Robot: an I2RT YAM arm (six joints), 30 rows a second.
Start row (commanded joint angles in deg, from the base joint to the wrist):
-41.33, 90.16, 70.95, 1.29, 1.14, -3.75
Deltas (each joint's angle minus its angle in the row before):
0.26, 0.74, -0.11, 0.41, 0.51, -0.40
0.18, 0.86, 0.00, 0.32, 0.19, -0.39
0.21, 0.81, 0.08, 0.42, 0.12, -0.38
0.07, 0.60, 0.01, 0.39, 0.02, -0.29
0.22, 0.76, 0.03, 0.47, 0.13, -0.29
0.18, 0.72, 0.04, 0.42, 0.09, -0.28
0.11, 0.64, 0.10, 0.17, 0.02, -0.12
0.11, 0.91, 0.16, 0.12, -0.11, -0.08
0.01, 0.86, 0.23, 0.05, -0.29, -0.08
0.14, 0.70, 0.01, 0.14, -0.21, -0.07
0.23, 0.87, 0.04, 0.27, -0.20, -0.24
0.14, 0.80, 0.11, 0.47, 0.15, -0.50
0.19, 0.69, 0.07, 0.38, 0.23, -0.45
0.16, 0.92, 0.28, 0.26, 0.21, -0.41
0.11, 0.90, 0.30, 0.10, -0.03, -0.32
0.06, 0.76, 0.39, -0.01, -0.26, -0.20
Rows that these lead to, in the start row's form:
-41.07, 90.90, 70.84, 1.70, 1.65, -4.15
-40.89, 91.76, 70.84, 2.02, 1.84, -4.54
-40.68, 92.57, 70.92, 2.44, 1.96, -4.92
-40.61, 93.17, 70.93, 2.83, 1.98, -5.21
-40.39, 93.93, 70.96, 3.30, 2.11, -5.50
-40.21, 94.65, 71.00, 3.72, 2.20, -5.78
-40.10, 95.29, 71.10, 3.89, 2.22, -5.90
-39.99, 96.20, 71.26, 4.01, 2.11, -5.98
-39.98, 97.06, 71.49, 4.06, 1.82, -6.06
-39.84, 97.76, 71.50, 4.20, 1.61, -6.13
-39.61, 98.63, 71.54, 4.47, 1.41, -6.37
-39.47, 99.43, 71.65, 4.94, 1.56, -6.87
-39.28, 100.12, 71.72, 5.32, 1.79, -7.32
-39.12, 101.04, 72.00, 5.58, 2.00, -7.73
-39.01, 101.94, 72.30, 5.68, 1.97, -8.05
-38.95, 102.70, 72.69, 5.67, 1.71, -8.25

